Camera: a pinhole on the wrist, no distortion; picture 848 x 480 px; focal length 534.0 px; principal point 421.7 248.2 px. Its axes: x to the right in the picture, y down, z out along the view. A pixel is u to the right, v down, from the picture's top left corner.
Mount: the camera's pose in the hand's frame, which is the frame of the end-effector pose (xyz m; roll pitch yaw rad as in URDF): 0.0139 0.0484 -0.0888 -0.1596 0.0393 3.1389
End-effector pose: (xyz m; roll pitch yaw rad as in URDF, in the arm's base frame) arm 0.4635 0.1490 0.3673 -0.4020 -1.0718 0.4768
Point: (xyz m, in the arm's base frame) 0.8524 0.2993 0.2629
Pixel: behind the camera
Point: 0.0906 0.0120 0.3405
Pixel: 676.0 327.1
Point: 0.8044 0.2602 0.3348
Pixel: behind the camera
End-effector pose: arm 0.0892 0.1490 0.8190 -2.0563 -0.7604 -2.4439
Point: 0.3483 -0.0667 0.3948
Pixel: 768.1 129.1
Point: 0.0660 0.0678 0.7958
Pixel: 331.2 205.9
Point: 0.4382 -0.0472 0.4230
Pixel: 796.3 220.5
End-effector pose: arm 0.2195 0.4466 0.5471 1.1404 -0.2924 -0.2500
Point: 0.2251 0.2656 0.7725
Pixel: 230.6 54.5
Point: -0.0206 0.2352 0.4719
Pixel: 717.1 434.4
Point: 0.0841 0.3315 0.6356
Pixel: 572.9 172.7
